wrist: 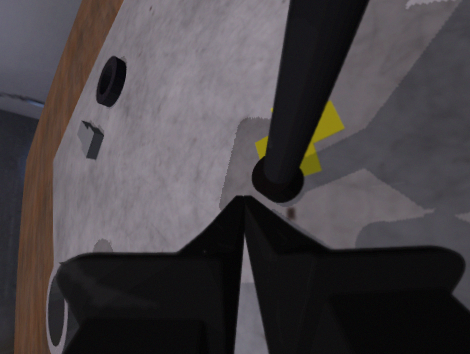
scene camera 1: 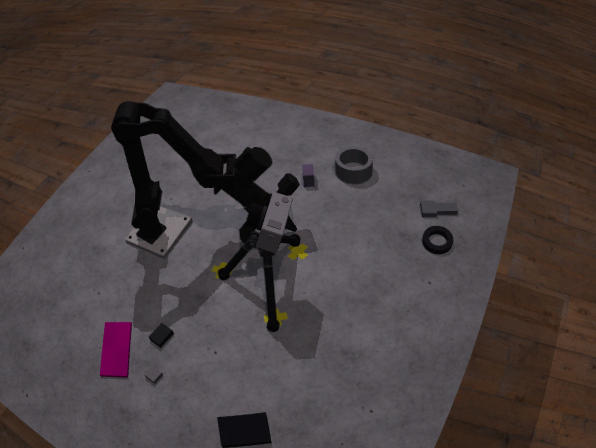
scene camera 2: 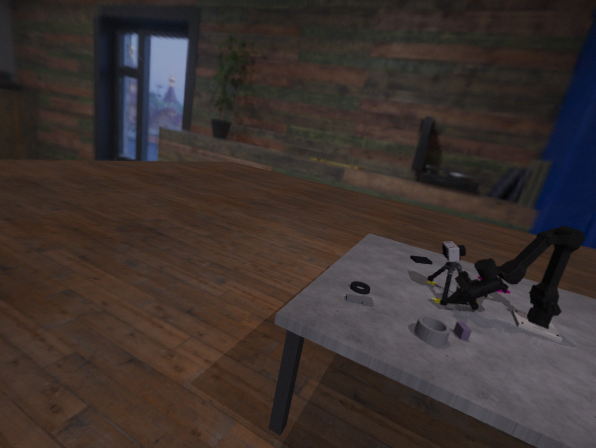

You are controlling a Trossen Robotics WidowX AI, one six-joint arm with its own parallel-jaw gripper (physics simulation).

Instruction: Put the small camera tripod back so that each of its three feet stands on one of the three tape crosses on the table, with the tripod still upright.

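Frame: origin at the arm's base, x right, y ahead, z up, level; millimetres.
Seen in the pictures: gripper, between the fingertips: [wrist: 243,203] [scene camera 1: 296,229] [scene camera 2: 445,301]; arm's base, origin of its link: [scene camera 1: 151,231] [scene camera 2: 537,322].
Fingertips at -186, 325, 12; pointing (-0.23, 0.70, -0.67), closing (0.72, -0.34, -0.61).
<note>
Offsets run from my fingertips to a thing's top centre, as dx, dy, dz. "spot": to the spot under its first point.
The black tripod [scene camera 1: 270,292] [scene camera 2: 448,287] stands upright with a grey camera [scene camera 1: 275,220] [scene camera 2: 451,251] on top. Its front foot {spot: +250, +104, -6} [scene camera 1: 272,325] is at the lower edge of a yellow cross {+219, +89, -24} [scene camera 1: 282,316]. Its left foot {spot: +193, -71, -8} [scene camera 1: 223,274] overlaps another cross {+177, -92, -24} [scene camera 1: 215,270]. Its third foot {spot: +30, +18, +3} [scene camera 1: 295,240] [wrist: 277,181] is at the edge of the third cross {spot: +36, +29, -24} [scene camera 1: 298,251] [wrist: 327,122], off its centre. My gripper [wrist: 243,203] is shut and empty, low behind the tripod. In the wrist view its fingertips are just left of and below the third foot; contact cannot be told.
A grey round cup {-274, +3, +23} [scene camera 1: 354,175] [scene camera 2: 431,336] and a purple block {-180, -81, +15} [scene camera 1: 308,176] [scene camera 2: 462,331] stand behind the tripod. A grey stepped piece {-260, +269, -10} [scene camera 1: 437,209] [wrist: 91,142] and a black ring {-159, +307, -10} [scene camera 1: 426,240] [wrist: 119,82] lie right. A magenta slab {+509, -164, -17} [scene camera 1: 116,350], small blocks and a black slab {+495, +200, -10} [scene camera 1: 244,429] lie in front.
</note>
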